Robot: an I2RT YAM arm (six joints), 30 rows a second.
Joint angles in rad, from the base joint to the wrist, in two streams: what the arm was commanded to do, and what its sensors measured. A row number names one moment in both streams.
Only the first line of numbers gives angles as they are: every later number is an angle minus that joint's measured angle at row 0.
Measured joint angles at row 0:
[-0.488, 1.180, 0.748, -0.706, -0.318, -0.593]
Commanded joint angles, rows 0 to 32:
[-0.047, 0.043, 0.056, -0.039, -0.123, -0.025]
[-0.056, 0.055, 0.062, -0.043, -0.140, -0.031]
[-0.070, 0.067, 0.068, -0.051, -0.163, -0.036]
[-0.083, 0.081, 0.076, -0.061, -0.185, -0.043]
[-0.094, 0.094, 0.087, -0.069, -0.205, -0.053]
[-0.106, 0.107, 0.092, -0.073, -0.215, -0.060]
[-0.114, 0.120, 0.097, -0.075, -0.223, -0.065]
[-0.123, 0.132, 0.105, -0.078, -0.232, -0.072]
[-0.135, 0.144, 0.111, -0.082, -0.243, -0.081]
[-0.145, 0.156, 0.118, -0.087, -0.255, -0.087]
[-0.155, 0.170, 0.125, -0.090, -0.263, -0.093]
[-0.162, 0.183, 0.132, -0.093, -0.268, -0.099]
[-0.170, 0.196, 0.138, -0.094, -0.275, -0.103]
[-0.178, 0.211, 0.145, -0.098, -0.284, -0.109]
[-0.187, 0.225, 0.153, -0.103, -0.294, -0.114]
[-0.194, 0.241, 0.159, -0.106, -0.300, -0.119]
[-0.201, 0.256, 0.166, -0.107, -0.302, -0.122]
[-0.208, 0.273, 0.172, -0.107, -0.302, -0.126]
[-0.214, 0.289, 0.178, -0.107, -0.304, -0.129]
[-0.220, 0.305, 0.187, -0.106, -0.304, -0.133]
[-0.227, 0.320, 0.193, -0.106, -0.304, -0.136]
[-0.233, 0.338, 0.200, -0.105, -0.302, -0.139]
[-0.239, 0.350, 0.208, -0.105, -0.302, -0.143]
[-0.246, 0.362, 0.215, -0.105, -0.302, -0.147]
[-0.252, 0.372, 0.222, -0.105, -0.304, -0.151]
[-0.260, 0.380, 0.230, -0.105, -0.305, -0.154]
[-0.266, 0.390, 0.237, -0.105, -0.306, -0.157]
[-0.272, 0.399, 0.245, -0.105, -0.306, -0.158]
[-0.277, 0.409, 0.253, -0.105, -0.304, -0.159]
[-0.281, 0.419, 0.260, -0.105, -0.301, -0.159]
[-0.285, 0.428, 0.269, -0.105, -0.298, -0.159]
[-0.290, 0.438, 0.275, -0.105, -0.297, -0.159]
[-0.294, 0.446, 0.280, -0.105, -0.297, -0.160]
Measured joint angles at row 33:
[-0.274, 0.419, 0.235, -0.123, -0.293, -0.120]
